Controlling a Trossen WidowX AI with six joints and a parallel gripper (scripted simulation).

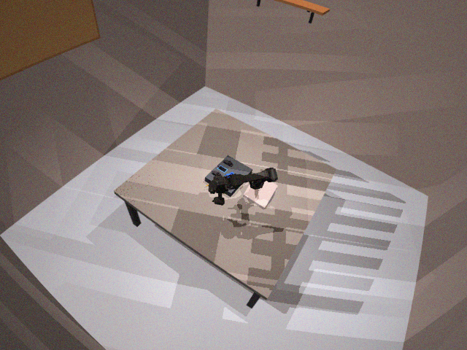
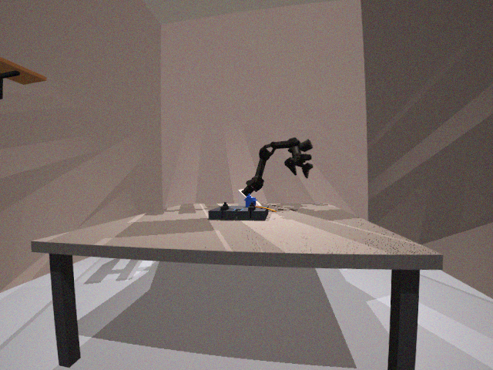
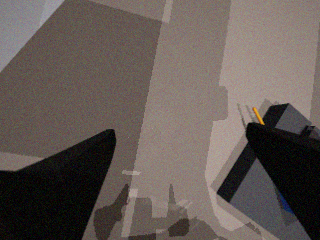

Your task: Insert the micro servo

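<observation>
Now: gripper tip 350 mm to the left of the dark robot deck, 200 mm above it and 20 mm short of it.
</observation>
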